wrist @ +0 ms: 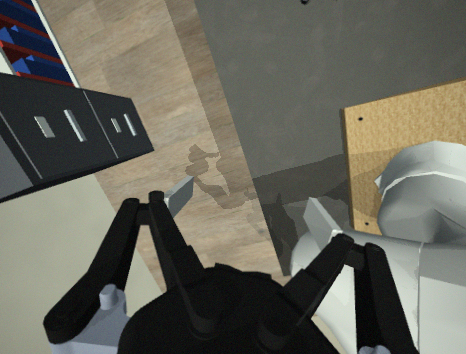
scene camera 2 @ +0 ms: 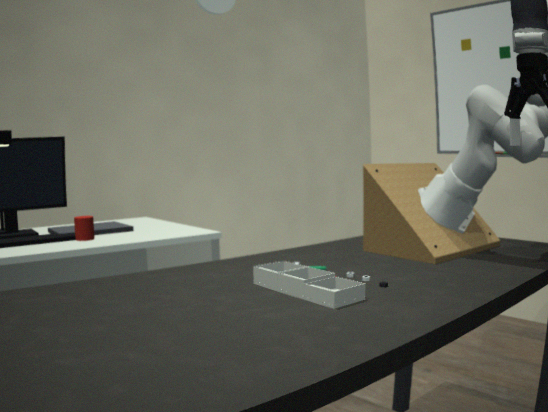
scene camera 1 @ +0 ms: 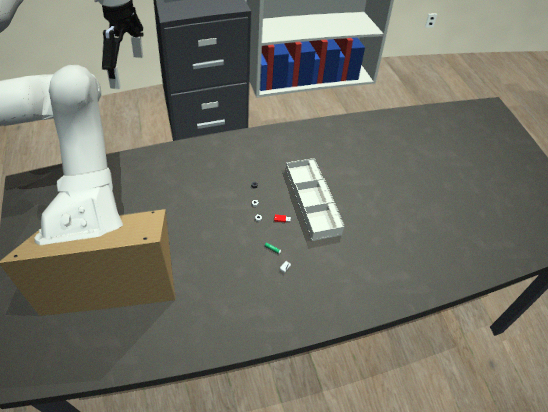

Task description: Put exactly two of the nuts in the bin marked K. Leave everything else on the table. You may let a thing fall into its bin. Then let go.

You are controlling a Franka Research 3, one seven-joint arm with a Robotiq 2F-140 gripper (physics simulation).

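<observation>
A black nut (scene camera 1: pixel 254 185) (scene camera 2: pixel 383 284) lies left of the bin tray. Two pale nuts lie in a row with it: the middle one (scene camera 1: pixel 255 203) (scene camera 2: pixel 366 278) and the one nearer the red stick (scene camera 1: pixel 258 218) (scene camera 2: pixel 350 274). The white tray (scene camera 1: pixel 327 233) (scene camera 2: pixel 295 292) has three compartments in a row, and no nut shows in them in the scene camera 1 view. No letter K is readable on it. My gripper (scene camera 1: pixel 126 68) (wrist: pixel 248 196) is open and empty, high up and far from the nuts, beyond the table's back edge.
A red USB stick (scene camera 1: pixel 281 218), a green cylinder (scene camera 1: pixel 273 248) (scene camera 2: pixel 318 267) and a small white block (scene camera 1: pixel 285 266) lie near the nuts. The wooden base block (scene camera 1: pixel 95 275) (scene camera 2: pixel 390 215) carries the arm. A dark cabinet (scene camera 1: pixel 207 80) (wrist: pixel 65 125) stands behind the table.
</observation>
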